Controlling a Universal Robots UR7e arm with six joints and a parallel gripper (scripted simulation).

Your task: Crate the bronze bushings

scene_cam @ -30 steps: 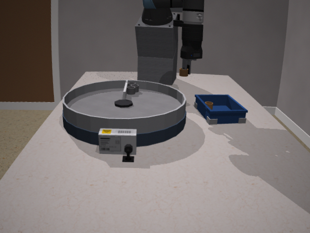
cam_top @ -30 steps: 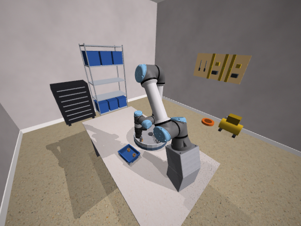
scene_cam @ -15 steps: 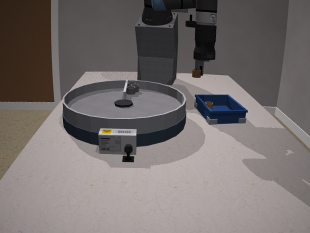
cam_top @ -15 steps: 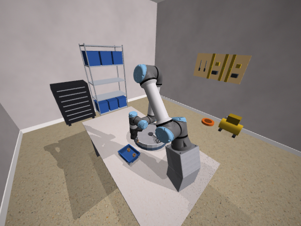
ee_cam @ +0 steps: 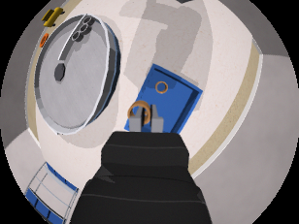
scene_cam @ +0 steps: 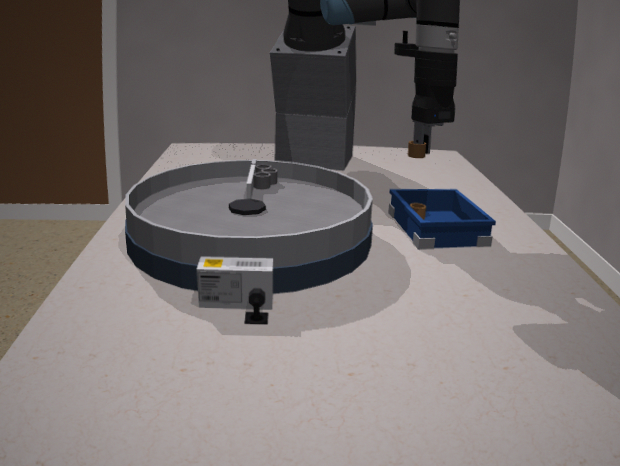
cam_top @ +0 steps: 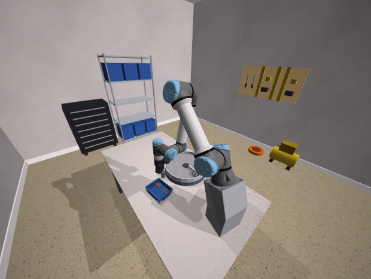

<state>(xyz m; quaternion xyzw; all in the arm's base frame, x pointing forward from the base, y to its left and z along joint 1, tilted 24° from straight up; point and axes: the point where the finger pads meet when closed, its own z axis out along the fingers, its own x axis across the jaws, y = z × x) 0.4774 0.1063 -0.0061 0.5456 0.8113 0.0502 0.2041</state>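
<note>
Now: the blue crate 1 cm ahead of my hand, 5 cm to the left of it and 14 cm below it. Also, from my hand: grey turning table (1 cm ahead, 32 cm to the right, 11 cm below).
</note>
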